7 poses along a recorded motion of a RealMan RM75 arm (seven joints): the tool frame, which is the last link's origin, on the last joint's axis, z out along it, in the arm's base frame.
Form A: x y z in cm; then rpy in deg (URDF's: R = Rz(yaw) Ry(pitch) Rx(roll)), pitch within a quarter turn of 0, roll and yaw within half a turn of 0.
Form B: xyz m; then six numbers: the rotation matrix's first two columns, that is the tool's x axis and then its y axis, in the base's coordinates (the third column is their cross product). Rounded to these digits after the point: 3 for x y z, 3 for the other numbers.
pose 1, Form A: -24.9 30.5 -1.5 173.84 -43.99 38.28
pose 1, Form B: -0.249 0.305 -0.015 0.565 0.446 0.695 0.557 -0.827 0.077
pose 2, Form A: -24.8 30.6 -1.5 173.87 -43.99 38.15
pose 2, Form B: -0.248 0.306 -0.015 0.566 0.444 0.695 0.556 -0.828 0.077
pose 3, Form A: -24.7 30.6 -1.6 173.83 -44.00 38.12
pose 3, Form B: -0.247 0.306 -0.016 0.566 0.444 0.695 0.555 -0.828 0.077
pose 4, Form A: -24.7 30.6 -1.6 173.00 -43.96 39.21
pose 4, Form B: -0.247 0.306 -0.016 0.558 0.455 0.694 0.562 -0.823 0.088
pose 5, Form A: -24.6 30.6 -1.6 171.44 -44.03 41.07
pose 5, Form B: -0.246 0.306 -0.016 0.542 0.472 0.695 0.572 -0.813 0.107
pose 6, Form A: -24.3 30.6 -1.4 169.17 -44.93 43.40
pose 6, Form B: -0.243 0.306 -0.014 0.514 0.486 0.706 0.578 -0.805 0.133
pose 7, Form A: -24.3 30.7 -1.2 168.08 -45.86 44.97
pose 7, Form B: -0.243 0.307 -0.012 0.493 0.492 0.718 0.587 -0.797 0.144
